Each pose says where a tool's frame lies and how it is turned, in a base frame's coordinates. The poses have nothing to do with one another.
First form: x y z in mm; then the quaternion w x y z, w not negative.
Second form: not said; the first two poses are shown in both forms.
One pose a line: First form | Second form
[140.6, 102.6, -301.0, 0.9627, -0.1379, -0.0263, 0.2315] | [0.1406, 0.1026, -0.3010, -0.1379, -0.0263, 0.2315, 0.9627]
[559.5, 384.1, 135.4, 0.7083, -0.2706, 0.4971, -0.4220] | [0.5595, 0.3841, 0.1354, -0.2706, 0.4971, -0.4220, 0.7083]
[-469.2, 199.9, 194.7, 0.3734, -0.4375, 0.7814, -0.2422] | [-0.4692, 0.1999, 0.1947, -0.4375, 0.7814, -0.2422, 0.3734]
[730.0, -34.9, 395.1, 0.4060, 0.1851, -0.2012, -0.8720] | [0.7300, -0.0349, 0.3951, 0.1851, -0.2012, -0.8720, 0.4060]
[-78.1, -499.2, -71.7, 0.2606, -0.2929, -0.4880, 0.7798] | [-0.0781, -0.4992, -0.0717, -0.2929, -0.4880, 0.7798, 0.2606]
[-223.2, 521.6, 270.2, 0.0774, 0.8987, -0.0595, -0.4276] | [-0.2232, 0.5216, 0.2702, 0.8987, -0.0595, -0.4276, 0.0774]
